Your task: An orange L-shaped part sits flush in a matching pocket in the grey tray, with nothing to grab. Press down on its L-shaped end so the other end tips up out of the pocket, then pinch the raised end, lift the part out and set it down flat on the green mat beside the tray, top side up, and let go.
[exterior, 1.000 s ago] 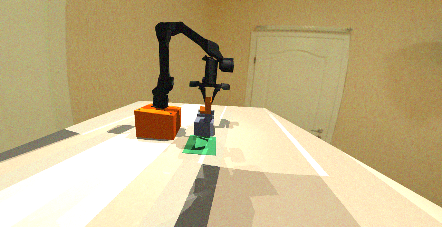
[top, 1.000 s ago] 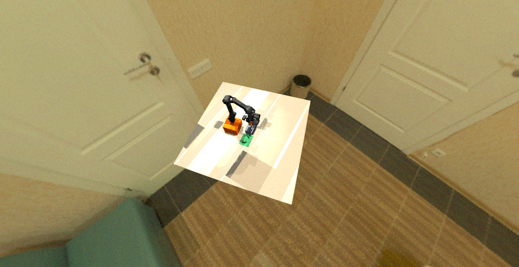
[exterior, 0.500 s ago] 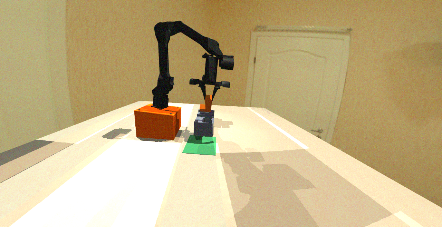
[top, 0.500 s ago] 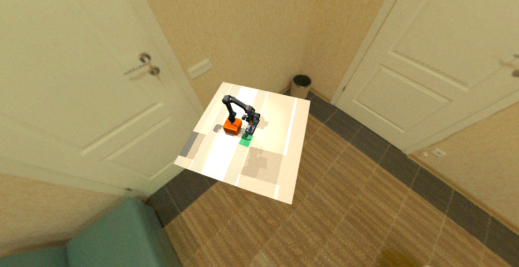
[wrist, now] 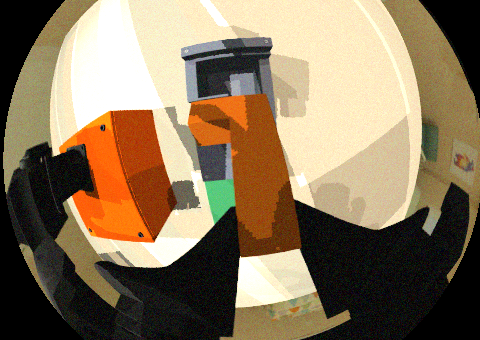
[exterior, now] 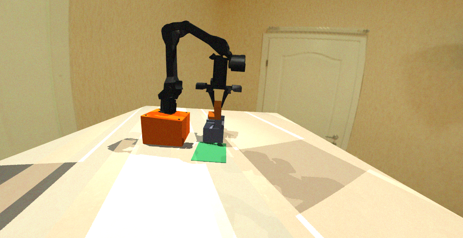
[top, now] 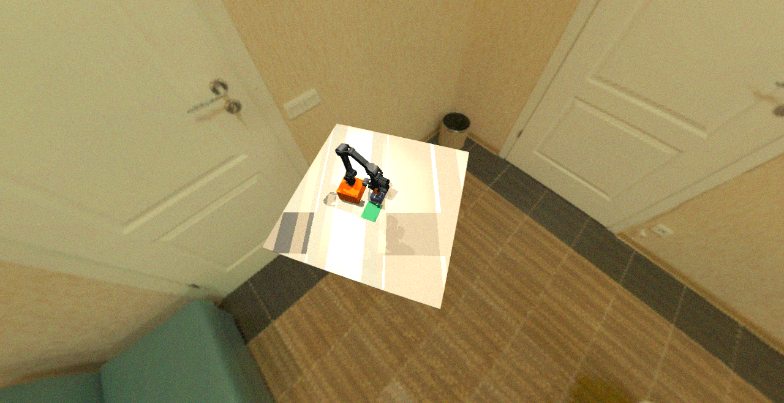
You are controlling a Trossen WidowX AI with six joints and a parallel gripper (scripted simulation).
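The green mat lies 100 mm to the right of my gripper tip and 170 mm below it. The rest, counted from my gripper tip: orange L-shaped part: 20 mm behind, 30 mm to the left, 30 mm below.
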